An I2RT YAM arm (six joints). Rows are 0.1 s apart.
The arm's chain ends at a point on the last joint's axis. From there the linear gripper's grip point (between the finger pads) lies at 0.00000 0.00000 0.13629 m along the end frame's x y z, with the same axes.
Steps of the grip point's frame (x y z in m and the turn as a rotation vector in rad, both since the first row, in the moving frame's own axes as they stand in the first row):
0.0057, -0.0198, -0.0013, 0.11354, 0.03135, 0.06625
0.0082, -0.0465, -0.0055, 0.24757, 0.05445, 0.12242
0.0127, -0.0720, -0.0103, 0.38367, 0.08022, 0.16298
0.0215, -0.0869, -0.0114, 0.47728, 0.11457, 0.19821
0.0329, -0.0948, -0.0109, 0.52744, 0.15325, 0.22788
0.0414, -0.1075, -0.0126, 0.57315, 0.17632, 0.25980
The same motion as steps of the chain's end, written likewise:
0.0009, -0.0045, -0.0004, 0.11354, 0.03135, 0.06625
-0.0012, -0.0137, -0.0012, 0.24757, 0.05445, 0.12242
-0.0021, -0.0221, 0.0000, 0.38367, 0.08022, 0.16298
0.0003, -0.0264, 0.0046, 0.47728, 0.11457, 0.19821
0.0053, -0.0294, 0.0091, 0.52744, 0.15325, 0.22788
0.0093, -0.0378, 0.0110, 0.57315, 0.17632, 0.25980

